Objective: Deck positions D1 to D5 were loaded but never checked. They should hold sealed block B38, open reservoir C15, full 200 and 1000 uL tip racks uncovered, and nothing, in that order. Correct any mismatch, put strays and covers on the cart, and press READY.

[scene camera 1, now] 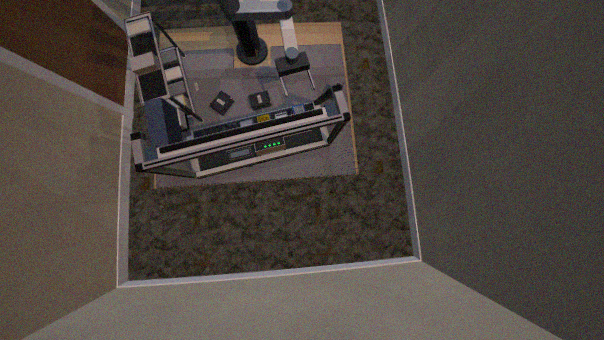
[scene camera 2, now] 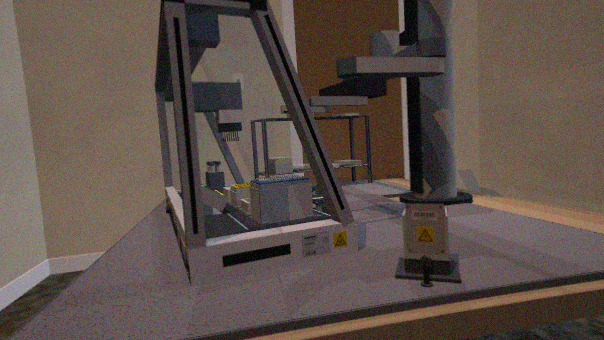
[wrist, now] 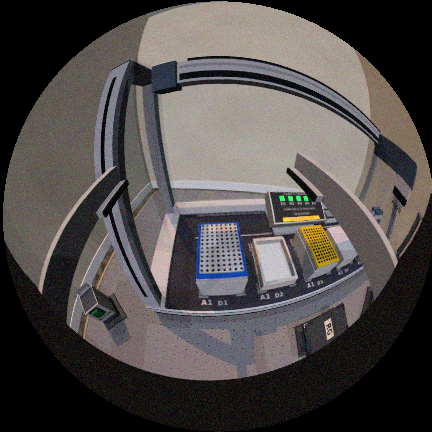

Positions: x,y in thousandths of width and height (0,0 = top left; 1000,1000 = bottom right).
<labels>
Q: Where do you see a white open reservoir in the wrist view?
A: At 635,622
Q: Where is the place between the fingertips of the gripper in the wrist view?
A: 476,372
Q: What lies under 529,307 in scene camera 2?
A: The gripper.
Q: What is the gripper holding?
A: Nothing.
</labels>
